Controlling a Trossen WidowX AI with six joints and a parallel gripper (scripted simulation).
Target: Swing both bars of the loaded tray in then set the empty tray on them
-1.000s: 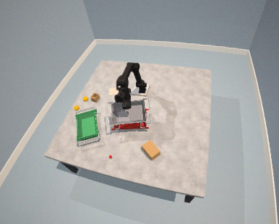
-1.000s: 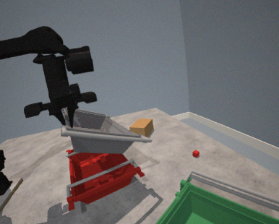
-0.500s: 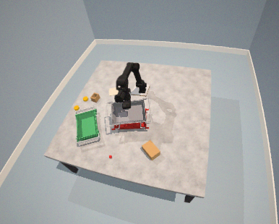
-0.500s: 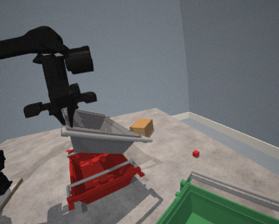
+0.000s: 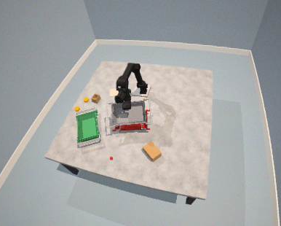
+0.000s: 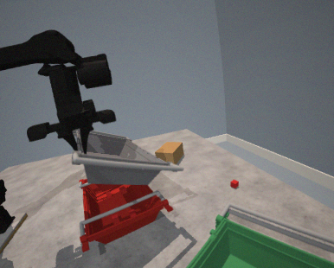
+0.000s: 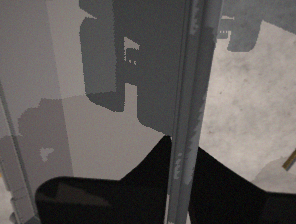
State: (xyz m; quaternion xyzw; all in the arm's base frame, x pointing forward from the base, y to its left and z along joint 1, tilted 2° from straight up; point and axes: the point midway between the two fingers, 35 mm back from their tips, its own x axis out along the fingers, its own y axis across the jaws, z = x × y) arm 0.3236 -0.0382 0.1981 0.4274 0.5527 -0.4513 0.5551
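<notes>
My gripper tip is now 8 cm short of the grey tray and 2 cm to the right of it. From my gripper tip the other things lie so: cream card (31 cm behind, 22 cm to the right, 17 cm below).
</notes>
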